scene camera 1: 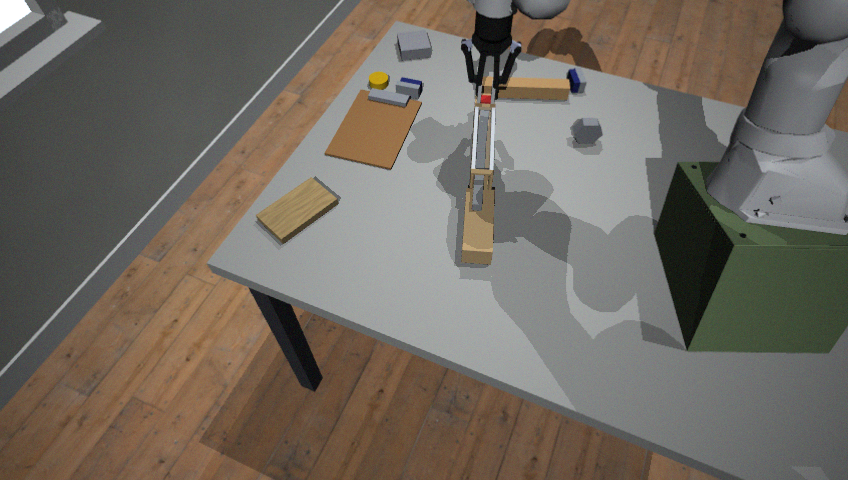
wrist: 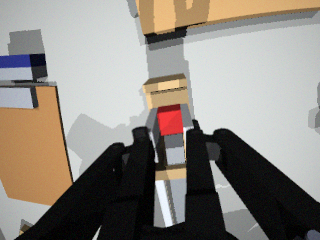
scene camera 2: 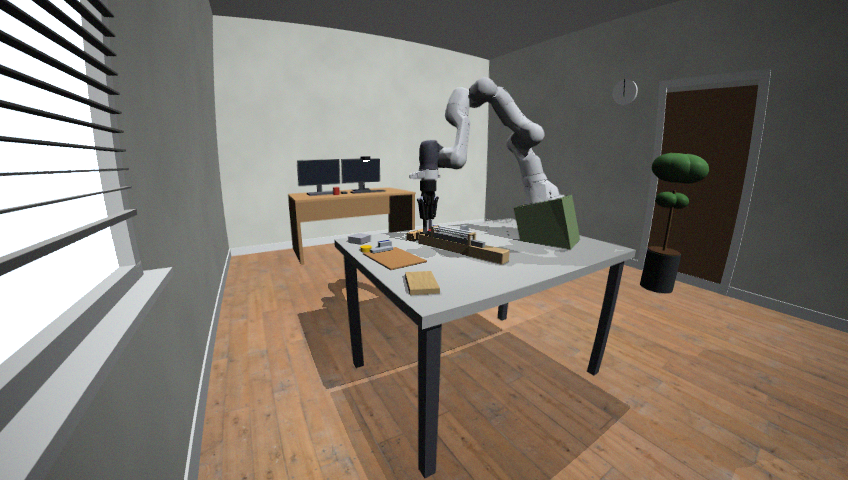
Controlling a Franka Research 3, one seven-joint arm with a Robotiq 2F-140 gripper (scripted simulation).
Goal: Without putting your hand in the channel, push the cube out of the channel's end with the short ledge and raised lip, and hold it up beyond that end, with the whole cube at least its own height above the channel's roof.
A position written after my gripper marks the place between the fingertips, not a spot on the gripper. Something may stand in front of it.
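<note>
A wooden plank (scene camera 1: 289,215) and a wooden bar (scene camera 1: 527,88) are visible. A brown board (scene camera 1: 373,131) is visible in scene camera 2 too, the brown board (scene camera 2: 390,257). A channel roof (scene camera 1: 484,120) is visible, and the wrist view also shows the channel roof (wrist: 171,193). My gripper (scene camera 1: 485,105) is visible as well; scene camera 2 shows my gripper (scene camera 2: 427,232), and so does the wrist view, my gripper (wrist: 170,117).
</note>
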